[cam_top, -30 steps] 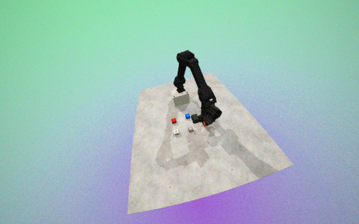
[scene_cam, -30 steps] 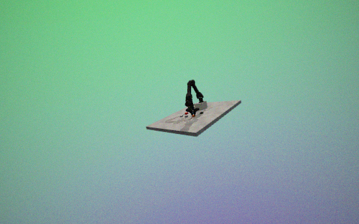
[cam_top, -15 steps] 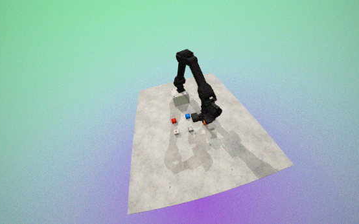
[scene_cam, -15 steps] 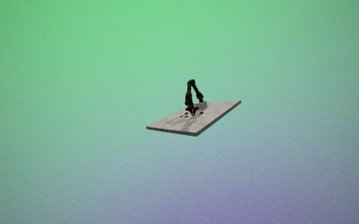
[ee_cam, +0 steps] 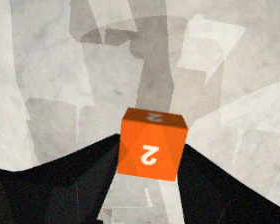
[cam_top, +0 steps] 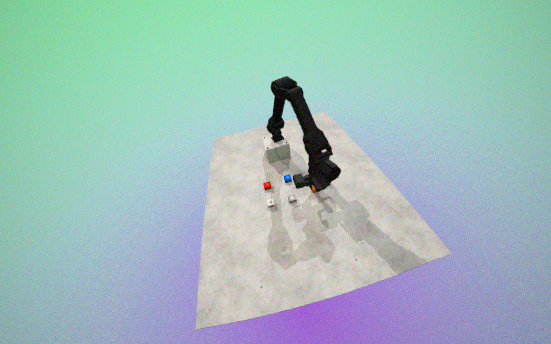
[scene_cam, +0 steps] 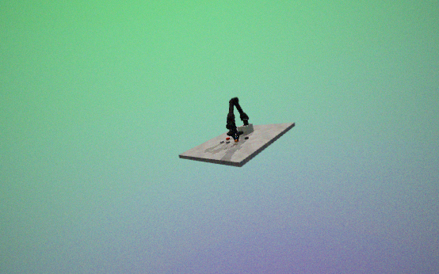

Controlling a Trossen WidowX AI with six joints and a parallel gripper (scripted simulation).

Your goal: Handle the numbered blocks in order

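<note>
The orange block is right at my gripper tip. Also, from my gripper tip: black block (10 cm behind, 7 cm to the left, 1 cm below); then grey block (1 cm behind, 12 cm to the right, 1 cm below); then blue block (12 cm behind, 8 cm to the right, 1 cm below).
</note>
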